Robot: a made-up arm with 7 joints. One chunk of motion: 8 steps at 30 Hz.
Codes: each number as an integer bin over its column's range. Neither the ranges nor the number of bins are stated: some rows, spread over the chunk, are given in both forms.
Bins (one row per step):
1: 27 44 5 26 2 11
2: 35 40 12 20 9 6
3: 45 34 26 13 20 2
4: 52 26 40 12 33 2
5: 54 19 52 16 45 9
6: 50 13 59 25 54 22
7: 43 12 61 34 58 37
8: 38 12 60 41 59 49
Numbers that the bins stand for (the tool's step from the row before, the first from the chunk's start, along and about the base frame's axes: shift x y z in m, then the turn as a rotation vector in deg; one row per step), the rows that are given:
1: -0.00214 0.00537 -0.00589 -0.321 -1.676 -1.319
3: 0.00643 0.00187 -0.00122 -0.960 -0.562 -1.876
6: 0.00881 -0.00546 0.00611 -0.370 1.543 -0.638
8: 0.00310 -0.00581 0.00633 0.417 1.852 1.033
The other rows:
2: 0.00167 0.00397 -0.00433 -0.616 -1.243 -1.629
4: 0.00976 -0.00092 0.00189 -1.010 0.243 -1.876
5: 0.01071 -0.00337 0.00456 -0.813 0.986 -1.443
7: 0.00548 -0.00581 0.00656 0.073 1.790 0.290

